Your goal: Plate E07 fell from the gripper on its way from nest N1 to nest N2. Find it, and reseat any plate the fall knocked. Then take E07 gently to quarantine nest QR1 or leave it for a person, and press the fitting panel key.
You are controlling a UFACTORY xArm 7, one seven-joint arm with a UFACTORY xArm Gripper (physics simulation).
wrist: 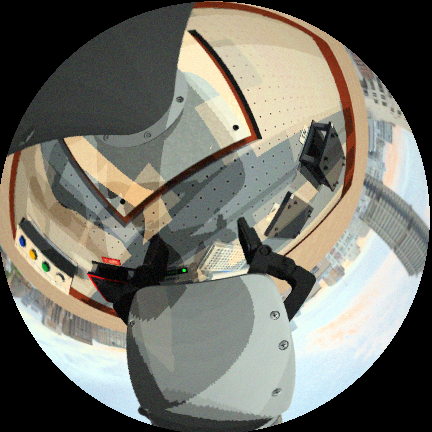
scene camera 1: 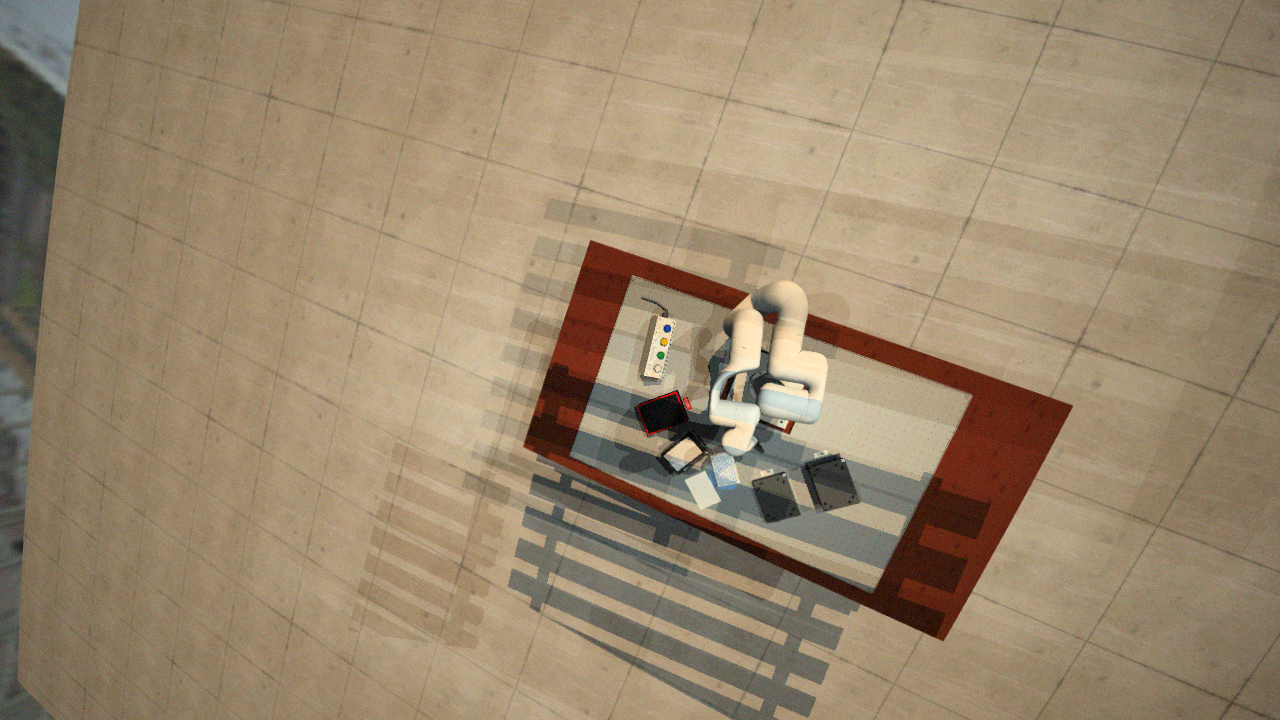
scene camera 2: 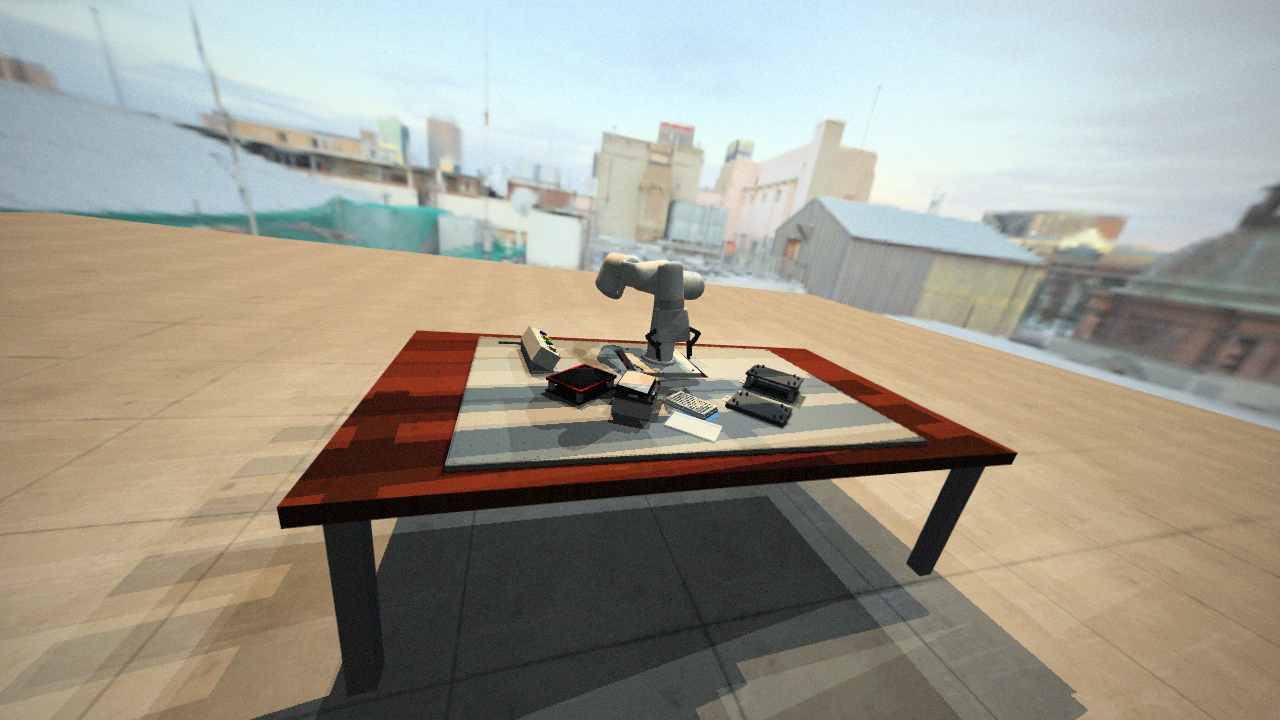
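Seen in the pictures: gripper, fingertip midpoint: point(wrist: 198, 236) point(scene camera 2: 673, 359); arm's base, origin of the base link: point(wrist: 135, 99).
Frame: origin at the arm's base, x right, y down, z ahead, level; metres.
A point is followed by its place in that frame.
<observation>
My gripper point(scene camera 2: 672, 347) @[y -0.063, x -0.011, z 0.173 m] point(wrist: 198, 236) @[y -0.063, x -0.011, z 0.173 m] is open and empty, above the mat between the robot base and the loose plate; the arm mostly hides it in scene camera 1. A white well plate point(scene camera 1: 724, 471) @[y 0.001, x -0.042, z 0.351 m] point(scene camera 2: 691, 404) @[y 0.002, x -0.036, z 0.354 m] point(wrist: 220, 256) @[y 0.002, x -0.023, z 0.316 m] with blue at one edge lies on the mat, its label unreadable. Quarantine nest QR1 point(scene camera 1: 662, 412) @[y -0.026, x 0.267, z 0.282 m] point(scene camera 2: 581, 379) @[y -0.026, x 0.269, z 0.310 m] is black with a red outline. A pale plate point(scene camera 1: 684, 451) @[y -0.060, x 0.125, z 0.351 m] point(scene camera 2: 637, 383) @[y -0.059, x 0.127, z 0.382 m] sits on the dark shaker point(scene camera 2: 633, 409) @[y -0.010, x 0.136, z 0.434 m]; whether it is fully seated is unclear. The panel point(scene camera 1: 658, 347) @[y -0.055, x 0.402, z 0.079 m] point(scene camera 2: 540, 347) @[y -0.065, x 0.396, z 0.191 m] point(wrist: 46, 256) @[y -0.031, x 0.364, z 0.090 m] has blue, yellow, green and white keys.
A flat white rectangle point(scene camera 1: 702, 489) @[y 0.007, x -0.014, z 0.460 m] point(scene camera 2: 693, 426) @[y 0.006, x -0.014, z 0.469 m] lies beside the loose plate. A low dark nest point(scene camera 1: 776, 497) @[y 0.000, x -0.244, z 0.325 m] point(scene camera 2: 759, 407) @[y 0.000, x -0.240, z 0.341 m] point(wrist: 291, 216) @[y 0.000, x -0.229, z 0.305 m] and a taller one point(scene camera 1: 830, 481) @[y -0.039, x -0.342, z 0.162 m] point(scene camera 2: 773, 381) @[y -0.037, x -0.330, z 0.219 m] stand toward the right. The robot's base plate point(wrist: 217, 122) @[y 0.002, x -0.086, z 0.070 m] is behind. The table point(scene camera 1: 1011, 438) @[y 0.027, x -0.743, z -0.267 m] has a red-brown rim.
</observation>
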